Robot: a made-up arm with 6 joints.
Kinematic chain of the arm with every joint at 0, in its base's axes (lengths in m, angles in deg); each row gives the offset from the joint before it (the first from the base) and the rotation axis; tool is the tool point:
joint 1: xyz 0 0 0.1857 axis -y
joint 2: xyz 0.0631 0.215 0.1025 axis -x
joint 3: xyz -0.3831 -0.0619 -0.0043 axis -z
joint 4: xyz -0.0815 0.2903 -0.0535 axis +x
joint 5: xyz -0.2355 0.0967 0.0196 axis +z
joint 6: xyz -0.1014 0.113 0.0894 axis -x
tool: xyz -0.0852 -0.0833 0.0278
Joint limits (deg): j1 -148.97..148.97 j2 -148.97..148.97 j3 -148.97..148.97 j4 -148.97..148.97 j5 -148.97..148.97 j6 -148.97..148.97
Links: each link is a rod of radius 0.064 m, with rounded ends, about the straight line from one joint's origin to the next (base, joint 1, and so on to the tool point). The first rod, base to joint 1, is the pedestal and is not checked.
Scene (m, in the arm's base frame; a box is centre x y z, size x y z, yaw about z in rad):
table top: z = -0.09
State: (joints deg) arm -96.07 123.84 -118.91 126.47 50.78 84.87
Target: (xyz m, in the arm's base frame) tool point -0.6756 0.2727 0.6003
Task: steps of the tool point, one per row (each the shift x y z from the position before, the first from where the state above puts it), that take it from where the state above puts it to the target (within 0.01 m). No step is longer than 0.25 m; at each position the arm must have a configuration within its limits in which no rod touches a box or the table.
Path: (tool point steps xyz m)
1: -0.0388 -0.0110 0.2188
2: -0.1098 -0.0143 0.1987
3: -0.1711 -0.0170 0.1558
4: -0.2149 -0.0193 0.0942
5: -0.2357 -0.0210 0.0213
6: -0.2318 -0.0220 -0.0545
7: -0.2032 -0.0225 -0.1247
8: -0.1539 -0.0226 -0.1814

